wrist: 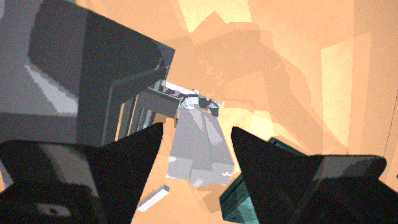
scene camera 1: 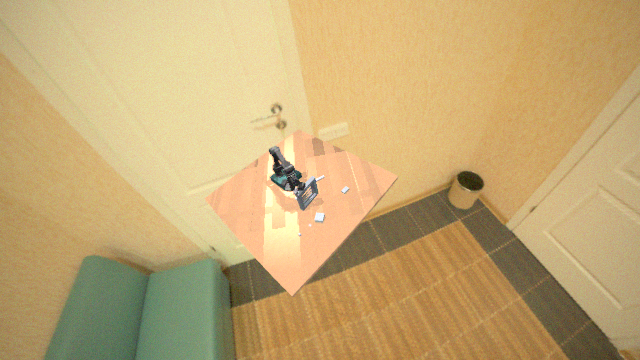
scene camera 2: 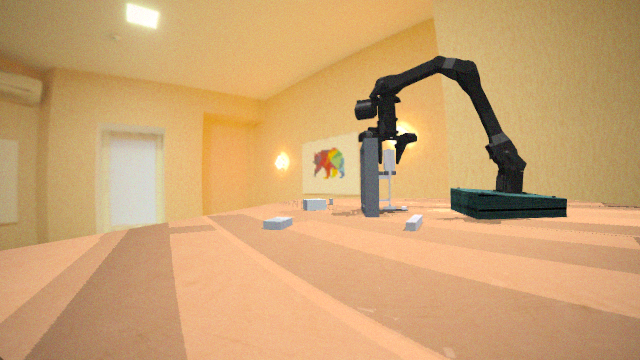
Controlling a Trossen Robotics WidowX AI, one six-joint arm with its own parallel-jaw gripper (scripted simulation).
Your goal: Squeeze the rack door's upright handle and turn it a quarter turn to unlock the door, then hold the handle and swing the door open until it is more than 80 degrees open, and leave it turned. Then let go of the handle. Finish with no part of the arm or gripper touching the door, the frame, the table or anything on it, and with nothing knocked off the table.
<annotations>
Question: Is my gripper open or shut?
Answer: Open.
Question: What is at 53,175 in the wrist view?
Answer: My gripper.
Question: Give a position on a barred door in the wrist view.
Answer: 147,85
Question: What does my gripper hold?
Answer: Nothing.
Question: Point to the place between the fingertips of my gripper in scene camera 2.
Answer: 389,164
</annotations>
